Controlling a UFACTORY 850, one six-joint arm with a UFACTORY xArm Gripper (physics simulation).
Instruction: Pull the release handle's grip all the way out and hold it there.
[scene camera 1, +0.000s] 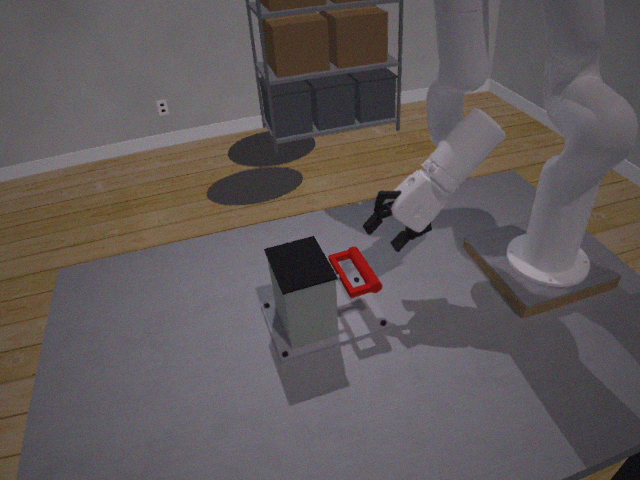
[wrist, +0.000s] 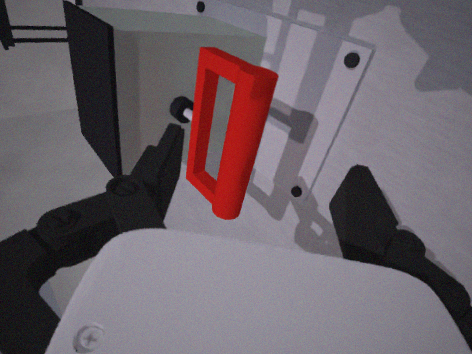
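Note:
The release handle is a red rectangular loop with a thick round grip bar (scene camera 1: 366, 270) (wrist: 245, 145). It stands out from the side of a pale green box (scene camera 1: 310, 315) (wrist: 150, 75) with a black top (scene camera 1: 299, 263) (wrist: 95, 90). In the wrist view a short light rod with a black collar (wrist: 180, 109) joins the loop to the box. My gripper (scene camera 1: 384, 236) (wrist: 263, 168) is open and empty. In the scene view it is above and to the right of the red handle, apart from it. In the wrist view the handle shows between the fingers, nearer the left finger.
The box stands on a pale base plate (scene camera 1: 312, 347) (wrist: 345, 75) with black screws at its corners, on a grey table (scene camera 1: 155, 361). The arm's base stands on a wood-edged board (scene camera 1: 560, 304) at the right. A metal shelf unit (scene camera 1: 399, 98) with boxes stands behind the table.

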